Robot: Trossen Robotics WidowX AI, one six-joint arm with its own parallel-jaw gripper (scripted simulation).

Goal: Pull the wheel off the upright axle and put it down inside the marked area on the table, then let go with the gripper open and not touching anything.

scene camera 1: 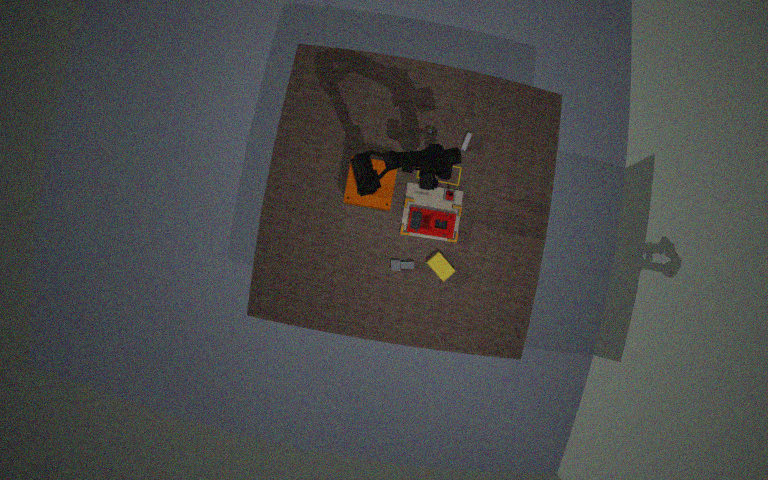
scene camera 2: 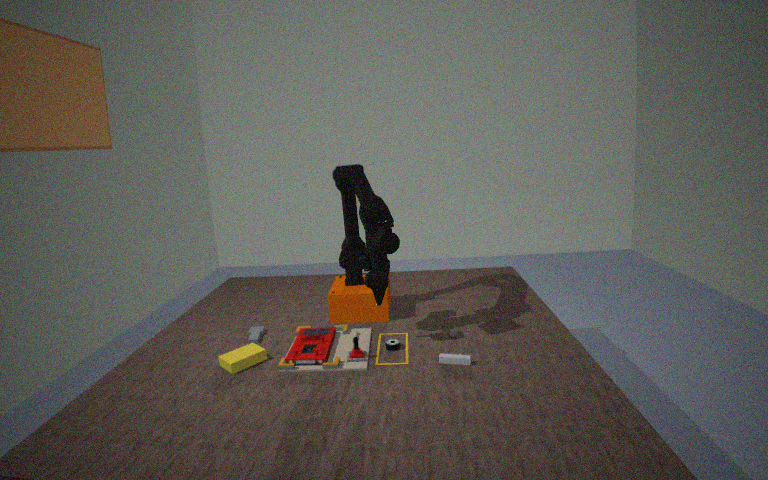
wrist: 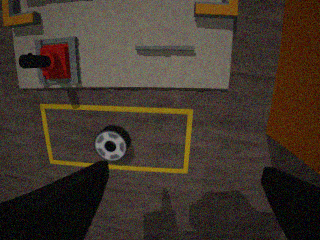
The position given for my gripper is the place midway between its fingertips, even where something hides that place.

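Red plate (scene camera 2: 312,346), (scene camera 1: 423,221); out of frame in the wrist view. Yellow block (scene camera 2: 236,360); out of frame in the wrist view. My gripper (scene camera 2: 380,299), (wrist: 186,172): open, holding nothing.
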